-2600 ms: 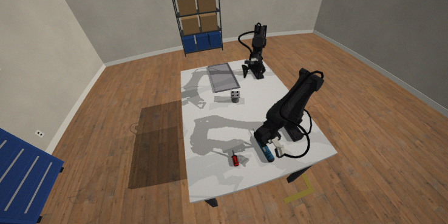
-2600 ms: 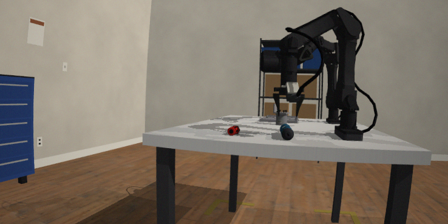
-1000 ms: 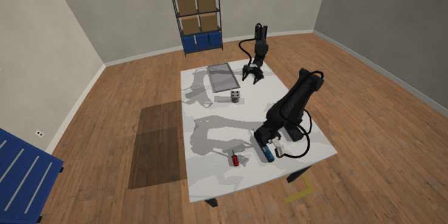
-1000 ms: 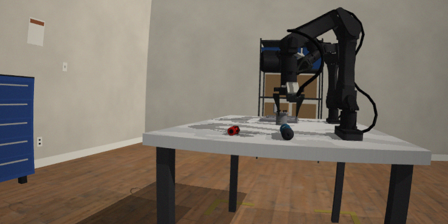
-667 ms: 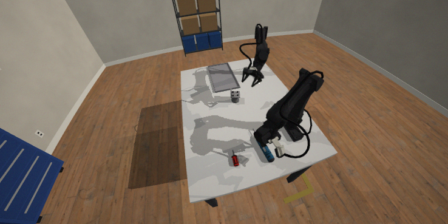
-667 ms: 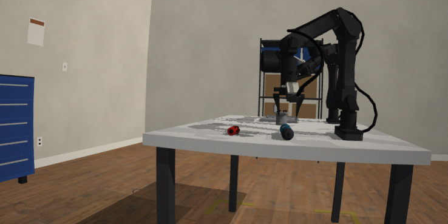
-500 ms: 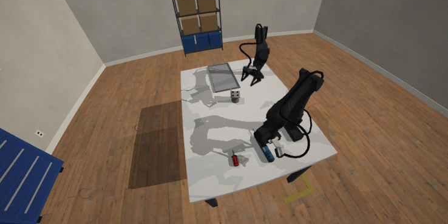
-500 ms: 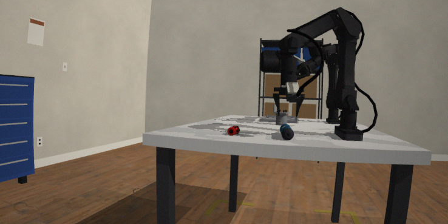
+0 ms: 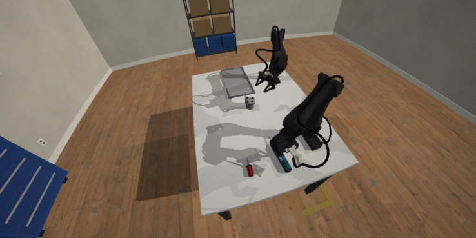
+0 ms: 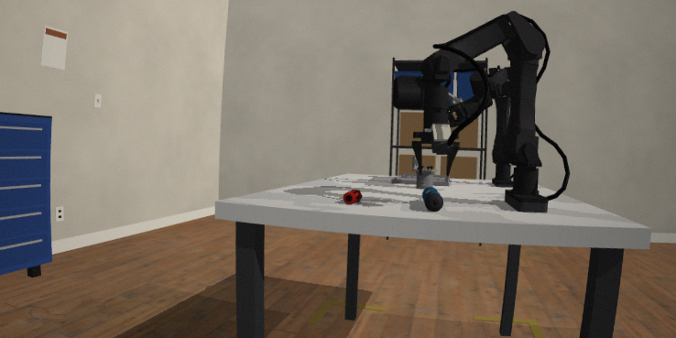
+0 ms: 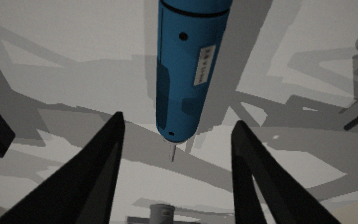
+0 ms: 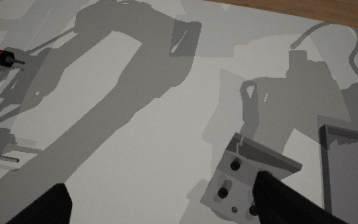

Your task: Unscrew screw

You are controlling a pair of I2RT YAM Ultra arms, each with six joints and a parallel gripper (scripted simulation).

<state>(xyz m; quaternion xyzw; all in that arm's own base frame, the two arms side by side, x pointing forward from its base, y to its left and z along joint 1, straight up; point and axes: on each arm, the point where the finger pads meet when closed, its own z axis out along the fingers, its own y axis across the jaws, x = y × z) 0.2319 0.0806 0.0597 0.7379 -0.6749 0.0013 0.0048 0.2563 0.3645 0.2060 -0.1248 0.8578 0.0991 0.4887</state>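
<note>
The grey bracket is 14 cm below my right hand, 7 cm to the right of it and 5 cm ahead of it. From my right hand the other things lie so: bit 25 cm to the left, 20 cm below; flat grey tray 41 cm to the right, 21 cm below, 9 cm ahead; joint module 19 cm below, 7 cm to the right, 5 cm ahead.
</note>
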